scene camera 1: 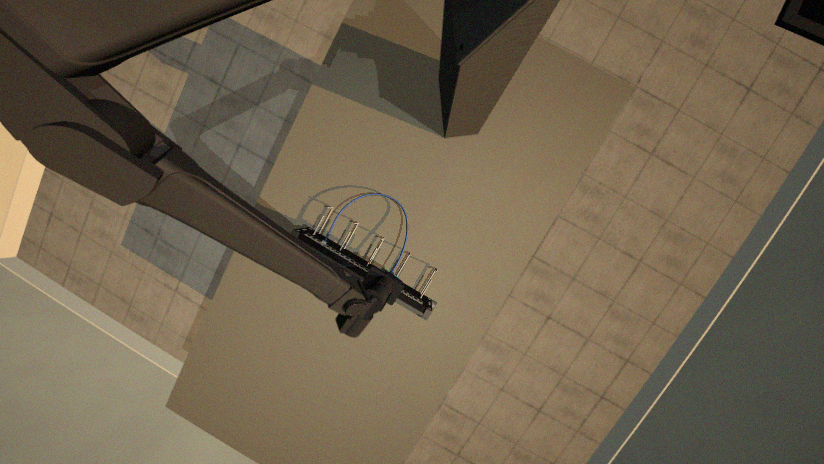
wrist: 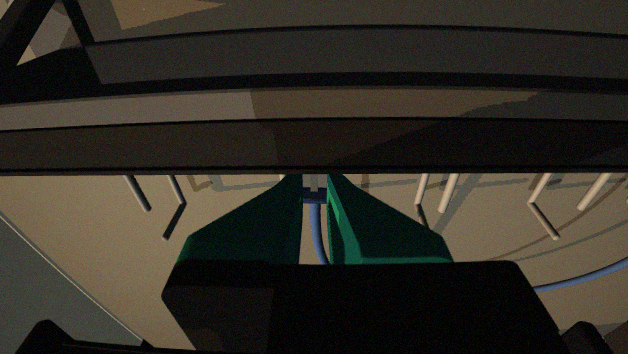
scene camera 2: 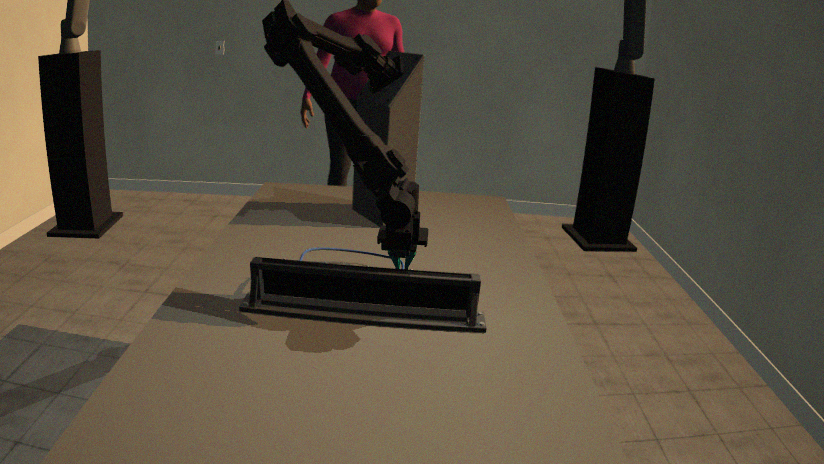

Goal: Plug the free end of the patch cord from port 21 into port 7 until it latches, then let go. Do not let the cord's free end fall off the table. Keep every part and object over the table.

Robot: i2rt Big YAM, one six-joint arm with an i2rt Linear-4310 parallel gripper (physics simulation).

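Pixels of known places: gripper, fingertip midpoint: (scene camera 1: pixel 390 275) (wrist: pixel 314 176); arm's base at its link origin: (scene camera 2: pixel 388 75).
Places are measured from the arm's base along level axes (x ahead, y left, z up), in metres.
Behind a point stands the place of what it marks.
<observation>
The black patch panel (scene camera 1: pixel 416 298) @[x 0.611, y 0.119, z -0.372 m] (scene camera 2: pixel 363 291) @[x 0.590, y -0.066, z -0.408 m] (wrist: pixel 150 150) @[x 0.615, y 0.070, z -0.351 m] stands on the table. The blue patch cord (scene camera 1: pixel 407 221) @[x 0.404, y -0.001, z -0.407 m] (scene camera 2: pixel 340 249) @[x 0.363, y -0.119, z -0.410 m] (wrist: pixel 585 281) @[x 0.427, y -0.190, z -0.382 m] arches from the panel's left part in scene camera 1 round to my gripper (scene camera 2: pixel 401 262) @[x 0.577, y 0.016, z -0.373 m] (wrist: pixel 314 176) @[x 0.577, y 0.016, z -0.373 m]. The green fingers are shut on the cord's free-end plug (wrist: pixel 314 195) @[x 0.570, y 0.017, z -0.367 m], one finger on each side. In the wrist view the plug points toward the panel, and its front is hidden behind the panel's edge. The port openings and their numbers do not show there, so I cannot tell which port it faces or whether it is inside one.
Thin metal cable guides (scene camera 1: pixel 429 282) @[x 0.554, y 0.138, z -0.394 m] (wrist: pixel 137 192) @[x 0.562, y 0.136, z -0.394 m] stick out from the panel's port side, on both sides of my fingers. A tall box-like column (scene camera 1: pixel 490 86) @[x 0.077, y 0.066, z -0.164 m] (scene camera 2: pixel 403 132) @[x 0.086, y 0.049, z -0.159 m] stands at the far part of the table (scene camera 1: pixel 322 391) @[x 1.109, y -0.053, z -0.449 m] (scene camera 2: pixel 345 403) @[x 0.919, y -0.106, z -0.449 m]. A person (scene camera 2: pixel 366 34) stands behind it.
</observation>
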